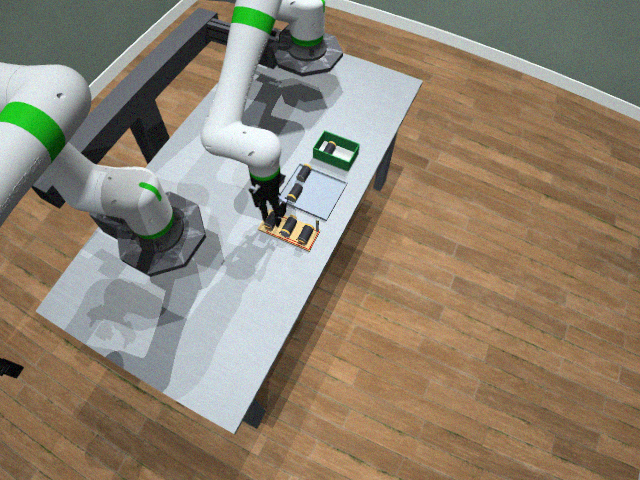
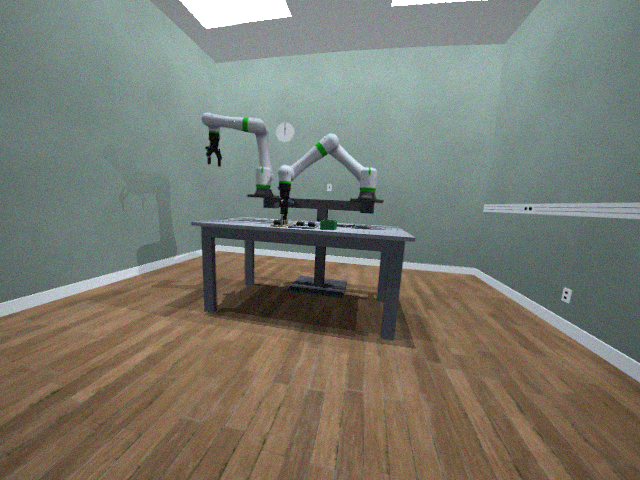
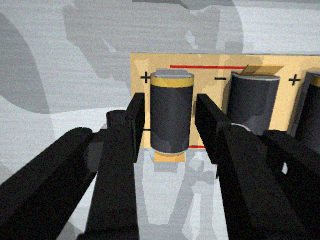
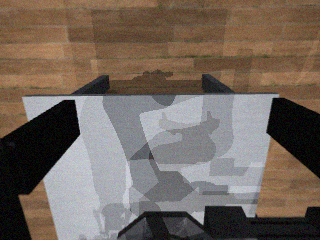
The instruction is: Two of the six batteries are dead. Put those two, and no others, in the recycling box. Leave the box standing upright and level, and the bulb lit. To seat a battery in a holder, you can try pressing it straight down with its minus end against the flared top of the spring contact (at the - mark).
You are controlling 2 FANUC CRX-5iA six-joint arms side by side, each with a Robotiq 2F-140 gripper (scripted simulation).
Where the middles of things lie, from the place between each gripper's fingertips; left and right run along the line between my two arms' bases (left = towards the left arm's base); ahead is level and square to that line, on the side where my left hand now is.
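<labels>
The tray [image 1: 321,191] is 18 cm to the left of my left hand [image 1: 272,220], 6 cm ahead of it and 5 cm below it.
Counted from my right hand, the tray is 250 mm ahead, 970 mm to the left and 500 mm below. Going by its middle, the tray is nearer to my left hand than to my right hand.
</labels>
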